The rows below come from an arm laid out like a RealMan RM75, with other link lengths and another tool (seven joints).
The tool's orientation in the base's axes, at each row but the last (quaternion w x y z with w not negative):
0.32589 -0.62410 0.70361 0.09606
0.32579 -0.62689 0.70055 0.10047
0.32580 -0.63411 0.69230 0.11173
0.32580 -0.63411 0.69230 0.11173
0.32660 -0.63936 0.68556 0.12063
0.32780 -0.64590 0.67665 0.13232
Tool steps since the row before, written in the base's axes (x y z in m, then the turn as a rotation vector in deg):
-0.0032 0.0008 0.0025 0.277 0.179 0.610
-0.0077 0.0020 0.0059 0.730 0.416 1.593
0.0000 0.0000 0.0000 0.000 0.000 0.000
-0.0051 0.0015 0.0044 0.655 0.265 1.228
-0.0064 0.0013 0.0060 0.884 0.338 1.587
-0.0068 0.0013 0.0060 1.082 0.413 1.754
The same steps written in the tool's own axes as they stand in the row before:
-0.0021 0.0025 -0.0026 -0.501 -0.390 -0.278
-0.0050 0.0061 -0.0060 -1.267 -1.035 -0.753
0.0000 0.0000 0.0000 0.000 0.000 0.000
-0.0039 0.0040 -0.0041 -0.931 -0.895 -0.583
-0.0048 0.0048 -0.0057 -1.198 -1.193 -0.746
-0.0050 0.0052 -0.0056 -1.350 -1.414 -0.772

